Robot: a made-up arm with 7 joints. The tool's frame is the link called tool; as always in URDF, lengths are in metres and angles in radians. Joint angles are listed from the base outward. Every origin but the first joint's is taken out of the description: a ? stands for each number. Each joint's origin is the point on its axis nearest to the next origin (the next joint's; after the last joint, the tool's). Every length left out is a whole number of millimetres.
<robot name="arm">
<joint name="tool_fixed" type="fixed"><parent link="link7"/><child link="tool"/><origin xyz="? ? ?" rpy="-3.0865 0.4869 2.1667"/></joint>
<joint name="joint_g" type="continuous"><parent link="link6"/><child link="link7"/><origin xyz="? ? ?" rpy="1.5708 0 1.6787"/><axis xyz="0 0 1"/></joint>
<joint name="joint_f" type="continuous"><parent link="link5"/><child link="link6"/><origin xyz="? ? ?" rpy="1.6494 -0.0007 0.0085"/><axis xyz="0 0 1"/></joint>
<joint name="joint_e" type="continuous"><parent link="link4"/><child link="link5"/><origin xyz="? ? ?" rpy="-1.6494 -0.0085 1.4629"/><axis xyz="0 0 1"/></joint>
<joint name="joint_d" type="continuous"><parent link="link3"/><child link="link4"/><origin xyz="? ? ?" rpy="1.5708 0 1.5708"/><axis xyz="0 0 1"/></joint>
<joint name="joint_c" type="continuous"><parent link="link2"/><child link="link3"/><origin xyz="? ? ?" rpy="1.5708 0 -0.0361"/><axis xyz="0 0 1"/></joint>
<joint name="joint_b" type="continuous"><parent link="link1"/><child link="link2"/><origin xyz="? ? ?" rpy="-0.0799 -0.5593 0.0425"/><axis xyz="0 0 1"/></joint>
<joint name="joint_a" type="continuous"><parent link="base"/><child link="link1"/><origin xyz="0.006 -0.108 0.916" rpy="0.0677 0.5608 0.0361"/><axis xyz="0 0 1"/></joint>
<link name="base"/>
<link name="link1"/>
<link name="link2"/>
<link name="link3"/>
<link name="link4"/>
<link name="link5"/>
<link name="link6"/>
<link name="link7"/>
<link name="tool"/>
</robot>
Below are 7 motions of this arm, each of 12 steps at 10 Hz.
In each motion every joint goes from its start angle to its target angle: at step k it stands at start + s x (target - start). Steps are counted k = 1, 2, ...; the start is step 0. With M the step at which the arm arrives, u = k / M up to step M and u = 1 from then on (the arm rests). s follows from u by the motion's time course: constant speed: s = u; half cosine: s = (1 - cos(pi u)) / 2; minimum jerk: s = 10 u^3 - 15 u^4 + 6 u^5.
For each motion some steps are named. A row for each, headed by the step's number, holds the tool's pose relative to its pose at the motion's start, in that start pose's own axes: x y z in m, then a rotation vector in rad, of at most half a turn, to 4 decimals.
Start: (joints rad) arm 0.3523 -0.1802 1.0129 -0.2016 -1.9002 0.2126 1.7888
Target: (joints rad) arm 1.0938 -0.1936 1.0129 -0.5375 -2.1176 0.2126 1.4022
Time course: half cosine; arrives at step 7
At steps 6, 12:
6: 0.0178 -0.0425 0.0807 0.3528 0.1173 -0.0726
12: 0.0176 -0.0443 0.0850 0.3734 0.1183 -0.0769

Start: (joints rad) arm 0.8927 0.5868 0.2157 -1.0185 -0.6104 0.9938 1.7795
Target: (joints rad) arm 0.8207 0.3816 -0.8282 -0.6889 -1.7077 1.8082 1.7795
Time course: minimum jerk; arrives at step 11
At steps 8, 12:
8: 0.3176 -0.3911 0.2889 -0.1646 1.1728 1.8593
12: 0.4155 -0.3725 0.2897 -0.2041 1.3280 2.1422

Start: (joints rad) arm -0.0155 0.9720 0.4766 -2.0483 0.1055 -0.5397 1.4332
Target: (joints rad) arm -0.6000 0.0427 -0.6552 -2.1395 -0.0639 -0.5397 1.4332
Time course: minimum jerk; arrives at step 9
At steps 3, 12:
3: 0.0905 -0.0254 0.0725 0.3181 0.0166 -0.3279
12: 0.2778 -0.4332 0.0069 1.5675 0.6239 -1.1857

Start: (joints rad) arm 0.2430 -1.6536 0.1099 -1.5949 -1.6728 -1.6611 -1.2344
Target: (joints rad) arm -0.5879 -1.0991 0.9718 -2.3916 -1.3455 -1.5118 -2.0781
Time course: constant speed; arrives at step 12
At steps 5, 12:
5: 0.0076 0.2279 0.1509 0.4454 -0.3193 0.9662
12: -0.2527 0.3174 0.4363 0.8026 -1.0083 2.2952

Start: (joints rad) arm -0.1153 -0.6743 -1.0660 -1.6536 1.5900 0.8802 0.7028
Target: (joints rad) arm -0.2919 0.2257 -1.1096 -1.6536 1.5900 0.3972 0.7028
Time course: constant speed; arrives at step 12
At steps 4, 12:
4: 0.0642 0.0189 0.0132 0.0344 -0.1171 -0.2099
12: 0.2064 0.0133 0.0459 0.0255 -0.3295 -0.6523

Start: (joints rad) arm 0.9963 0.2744 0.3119 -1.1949 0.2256 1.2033 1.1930
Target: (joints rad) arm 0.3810 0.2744 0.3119 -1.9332 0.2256 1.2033 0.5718
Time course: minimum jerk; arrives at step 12
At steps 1, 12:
1: 0.0002 0.0000 -0.0004 0.0022 -0.0062 0.0030
12: 0.0559 -0.0169 -0.0691 0.1659 -1.2150 0.8124

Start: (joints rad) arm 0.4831 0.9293 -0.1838 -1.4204 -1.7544 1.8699 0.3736
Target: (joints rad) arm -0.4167 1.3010 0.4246 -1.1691 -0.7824 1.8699 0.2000
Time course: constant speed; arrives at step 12
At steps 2, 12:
2: 0.0740 -0.0381 0.0331 0.0276 -0.0263 -0.1809
12: 0.3011 -0.4115 0.1169 -0.0138 -0.1241 -1.0658

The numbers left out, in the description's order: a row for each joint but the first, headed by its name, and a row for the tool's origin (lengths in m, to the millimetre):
tool: 0.03 0.04 0
joint_g: 0.032 0.074 0
joint_f: 0.025 -0.327 0
joint_e: 0.033 -0.075 0
joint_d: -0.017 -0.02 0
joint_c: -0.025 -0.139 0
joint_b: -0.161 -0.027 0

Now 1 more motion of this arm.
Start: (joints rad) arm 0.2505 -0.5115 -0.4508 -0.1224 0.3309 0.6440 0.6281
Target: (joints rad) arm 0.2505 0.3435 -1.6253 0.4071 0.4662 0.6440 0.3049
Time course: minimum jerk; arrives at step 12
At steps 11, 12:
11: -0.2025 -0.0848 -0.0640 -0.0518 -0.3836 1.3570
12: -0.2019 -0.0855 -0.0653 -0.0564 -0.3864 1.3619

